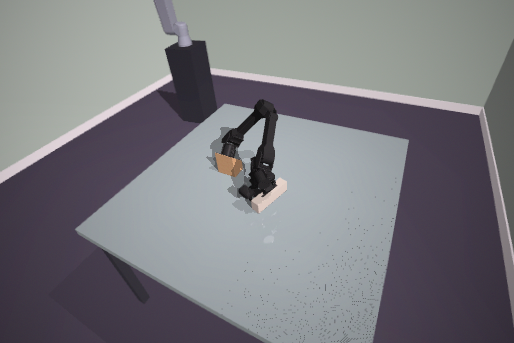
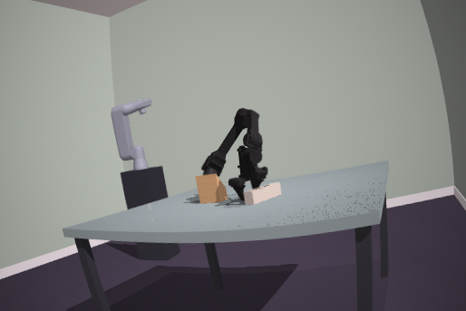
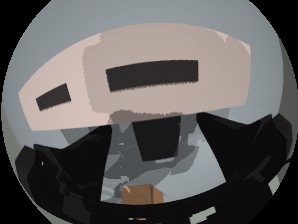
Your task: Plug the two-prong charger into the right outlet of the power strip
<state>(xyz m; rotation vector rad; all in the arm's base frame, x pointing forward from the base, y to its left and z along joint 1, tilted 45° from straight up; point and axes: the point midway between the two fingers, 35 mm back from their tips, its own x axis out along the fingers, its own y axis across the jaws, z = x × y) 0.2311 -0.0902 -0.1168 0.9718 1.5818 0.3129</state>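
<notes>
Now: gripper tip 20 mm short of the black two-prong charger, 10 mm to the left of it and 10 mm below it.
</notes>
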